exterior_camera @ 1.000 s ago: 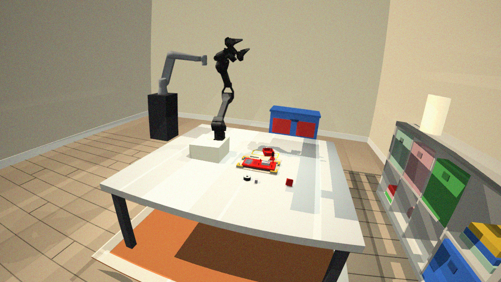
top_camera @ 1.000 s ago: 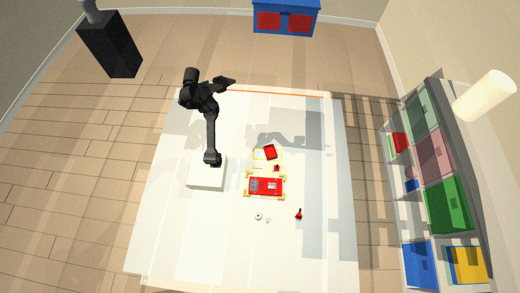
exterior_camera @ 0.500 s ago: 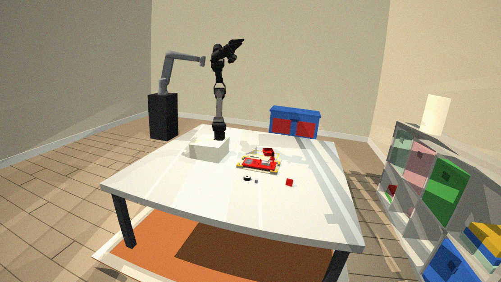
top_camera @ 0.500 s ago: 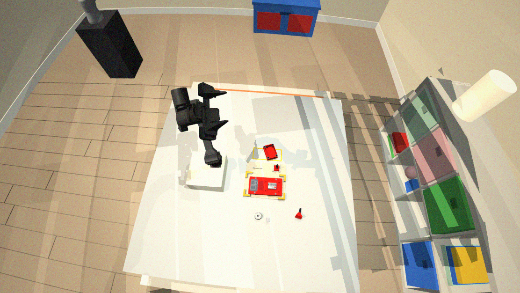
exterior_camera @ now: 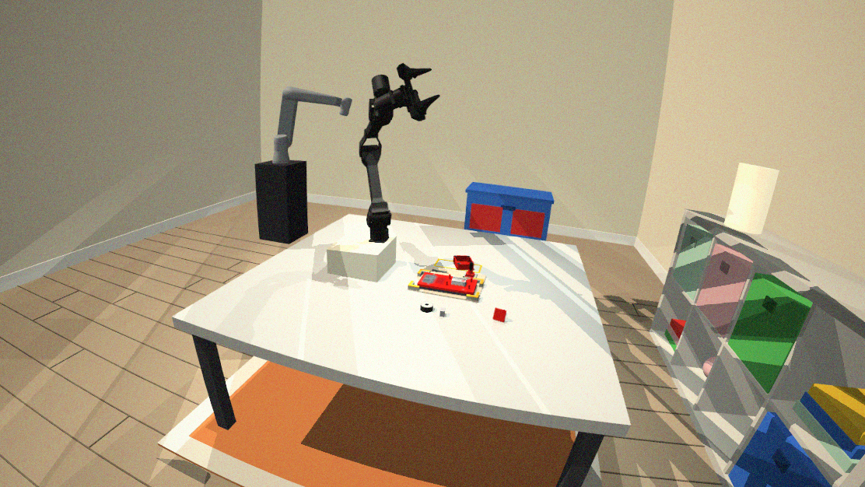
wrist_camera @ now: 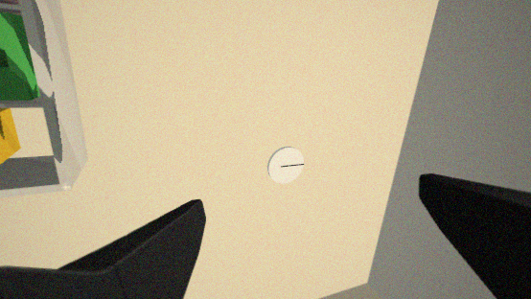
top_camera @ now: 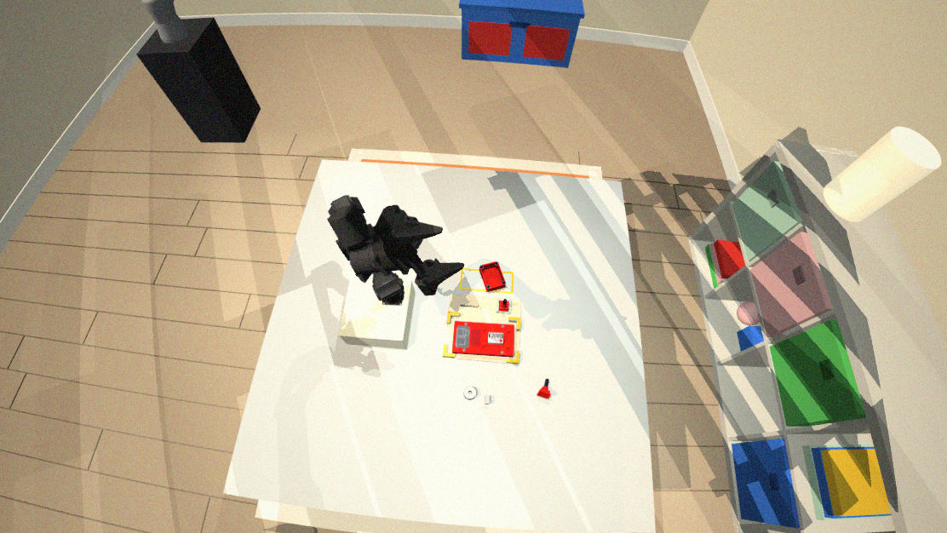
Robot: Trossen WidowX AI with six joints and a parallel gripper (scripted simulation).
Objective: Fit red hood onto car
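Now: the red hood 690 mm below my gripper tip, 290 mm to the left of it and 100 mm ahead of it. Also, from my gripper tip: grey engine block: 680 mm below, 120 mm ahead, 60 mm to the left.
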